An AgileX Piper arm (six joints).
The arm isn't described. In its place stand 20 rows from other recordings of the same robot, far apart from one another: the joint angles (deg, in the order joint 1, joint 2, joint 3, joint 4, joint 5, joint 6), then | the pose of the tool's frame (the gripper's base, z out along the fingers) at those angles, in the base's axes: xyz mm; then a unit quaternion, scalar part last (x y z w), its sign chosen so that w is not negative.
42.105, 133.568, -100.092, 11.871, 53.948, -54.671 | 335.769, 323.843, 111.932, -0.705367, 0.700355, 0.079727, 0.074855
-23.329, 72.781, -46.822, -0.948, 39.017, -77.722 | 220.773, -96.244, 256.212, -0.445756, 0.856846, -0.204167, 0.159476
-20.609, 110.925, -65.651, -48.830, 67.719, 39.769 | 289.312, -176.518, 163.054, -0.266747, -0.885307, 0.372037, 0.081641
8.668, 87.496, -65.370, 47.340, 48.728, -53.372 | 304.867, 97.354, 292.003, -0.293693, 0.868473, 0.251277, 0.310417
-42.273, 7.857, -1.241, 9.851, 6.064, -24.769 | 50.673, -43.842, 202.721, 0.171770, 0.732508, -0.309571, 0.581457
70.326, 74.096, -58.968, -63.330, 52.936, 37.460 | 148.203, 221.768, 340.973, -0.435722, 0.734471, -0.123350, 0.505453
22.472, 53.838, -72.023, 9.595, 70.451, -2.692 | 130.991, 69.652, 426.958, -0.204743, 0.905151, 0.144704, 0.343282
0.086, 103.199, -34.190, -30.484, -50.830, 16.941 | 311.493, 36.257, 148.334, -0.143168, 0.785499, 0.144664, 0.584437
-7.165, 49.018, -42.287, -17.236, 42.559, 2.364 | 156.938, -38.109, 315.113, 0.013543, 0.913129, -0.152222, 0.377942
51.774, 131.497, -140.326, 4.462, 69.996, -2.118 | 307.169, 400.730, 314.855, -0.431348, 0.853174, 0.157354, 0.247534
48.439, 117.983, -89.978, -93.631, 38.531, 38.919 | 356.080, 316.337, 251.971, -0.494763, 0.624448, -0.303646, 0.522564
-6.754, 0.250, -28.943, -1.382, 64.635, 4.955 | -7.933, -1.058, 273.454, 0.089619, 0.865431, -0.019763, 0.492551
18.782, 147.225, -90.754, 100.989, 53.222, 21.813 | 428.123, 221.170, 26.960, -0.553694, -0.616499, -0.491218, 0.268434
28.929, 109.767, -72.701, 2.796, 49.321, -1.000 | 321.917, 181.767, 171.291, -0.243437, 0.966810, 0.037171, 0.068080
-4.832, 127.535, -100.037, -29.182, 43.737, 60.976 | 478.172, -71.207, 171.850, 0.395012, 0.872380, -0.089690, 0.273632
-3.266, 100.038, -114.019, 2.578, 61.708, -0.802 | 383.620, -18.281, 435.008, 0.021518, 0.915637, 0.008181, 0.401346
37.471, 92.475, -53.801, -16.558, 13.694, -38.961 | 268.625, 198.172, 216.509, -0.662973, 0.651355, -0.087278, 0.358590
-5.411, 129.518, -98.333, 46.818, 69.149, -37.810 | 451.435, 19.527, 158.828, -0.103492, 0.924532, 0.354417, 0.094438
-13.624, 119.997, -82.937, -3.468, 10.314, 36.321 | 452.697, -110.734, 172.476, 0.363363, 0.839545, 0.062763, 0.398990
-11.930, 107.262, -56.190, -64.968, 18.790, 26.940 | 347.996, -100.669, 145.215, -0.158535, 0.929018, -0.253106, 0.218472
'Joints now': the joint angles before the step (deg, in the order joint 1, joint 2, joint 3, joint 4, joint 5, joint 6). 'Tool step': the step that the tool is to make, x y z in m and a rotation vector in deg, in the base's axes. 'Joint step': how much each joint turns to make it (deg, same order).
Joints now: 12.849, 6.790, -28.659, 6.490, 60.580, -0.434
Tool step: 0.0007, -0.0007, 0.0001, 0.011, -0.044, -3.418
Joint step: -3.394, 0.001, -0.010, -0.020, -0.038, 0.021
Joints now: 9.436, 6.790, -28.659, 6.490, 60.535, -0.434
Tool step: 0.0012, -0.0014, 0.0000, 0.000, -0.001, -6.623
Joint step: -6.650, 0.001, 0.001, 0.025, 0.000, -0.028
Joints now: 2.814, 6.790, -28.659, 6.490, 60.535, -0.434
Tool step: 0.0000, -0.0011, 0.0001, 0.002, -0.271, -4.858
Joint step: -4.861, -0.274, -0.011, 0.002, 0.014, -0.001
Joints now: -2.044, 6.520, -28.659, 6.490, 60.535, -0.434
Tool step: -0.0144, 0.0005, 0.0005, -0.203, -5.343, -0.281
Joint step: -0.265, -5.344, 0.004, -0.016, -0.008, 0.015
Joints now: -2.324, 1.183, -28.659, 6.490, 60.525, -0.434
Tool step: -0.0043, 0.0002, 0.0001, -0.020, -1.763, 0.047
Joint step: 0.051, -1.621, -0.001, 0.032, -0.142, 0.017
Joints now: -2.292, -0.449, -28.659, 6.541, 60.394, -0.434
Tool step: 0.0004, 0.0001, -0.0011, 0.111, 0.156, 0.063
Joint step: 0.031, -0.044, 0.241, 0.089, -0.040, 0.031
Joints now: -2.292, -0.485, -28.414, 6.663, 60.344, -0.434
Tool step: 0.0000, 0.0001, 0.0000, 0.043, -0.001, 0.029
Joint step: -0.019, -0.001, 0.001, 0.071, 0.002, -0.018
